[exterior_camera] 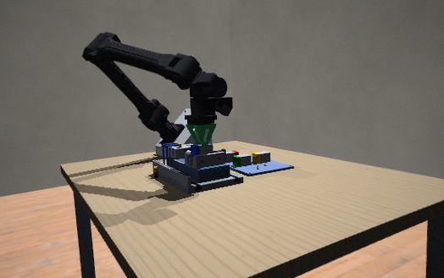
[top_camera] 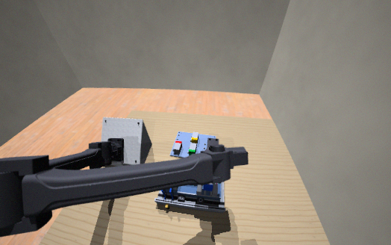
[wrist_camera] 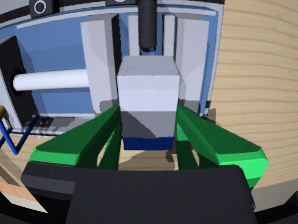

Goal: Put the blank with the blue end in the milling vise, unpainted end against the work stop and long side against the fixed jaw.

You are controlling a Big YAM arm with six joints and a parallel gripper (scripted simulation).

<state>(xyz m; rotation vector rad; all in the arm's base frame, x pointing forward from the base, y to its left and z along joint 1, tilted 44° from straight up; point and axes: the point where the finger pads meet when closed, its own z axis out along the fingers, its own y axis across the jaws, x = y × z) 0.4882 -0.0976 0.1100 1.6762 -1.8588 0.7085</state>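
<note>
Right now the blue-ended blank is 20 mm below my hand. From my hand the other things lie so: dark work stop rod 50 mm to the left, 30 mm below; then green-ended blank 220 mm to the left, 100 mm below, 80 mm behind; then vise 80 mm below, 70 mm behind, 10 mm to the left.
</note>
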